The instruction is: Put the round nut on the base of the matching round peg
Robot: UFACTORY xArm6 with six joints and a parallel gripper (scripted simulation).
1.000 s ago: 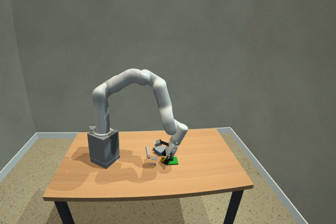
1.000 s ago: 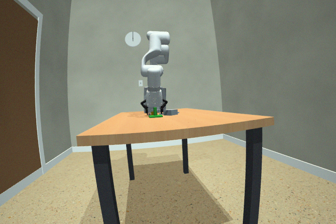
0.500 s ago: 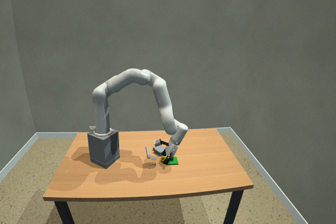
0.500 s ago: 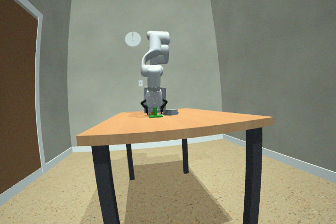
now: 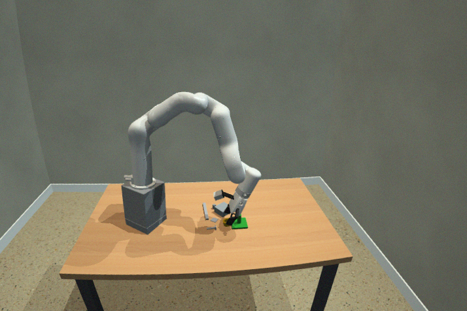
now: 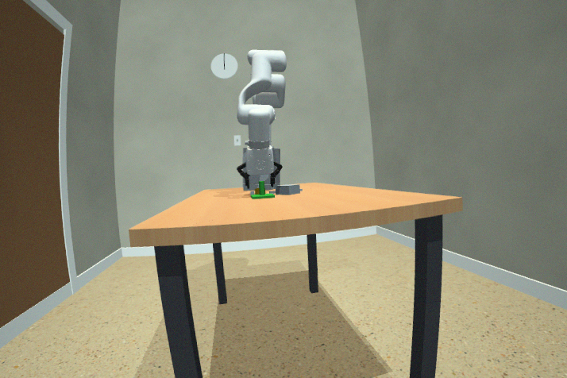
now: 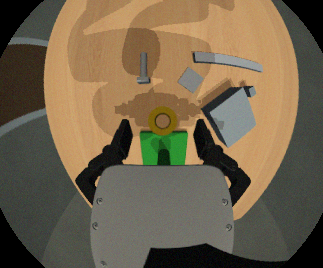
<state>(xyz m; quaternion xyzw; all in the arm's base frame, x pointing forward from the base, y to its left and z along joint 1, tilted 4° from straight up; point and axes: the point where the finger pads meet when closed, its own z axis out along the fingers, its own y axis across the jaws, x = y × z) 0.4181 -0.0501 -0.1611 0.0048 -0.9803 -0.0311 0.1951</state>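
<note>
Now: the bolt-like piece 80 mm behind my hand, 30 mm to the right of it and 40 mm below it. Round my hand: grey block (20 mm behind, 110 mm to the left, 30 mm below); small square piece (70 mm behind, 40 mm to the left, 50 mm below); long bar (110 mm behind, 120 mm to the left, 40 mm below).
</note>
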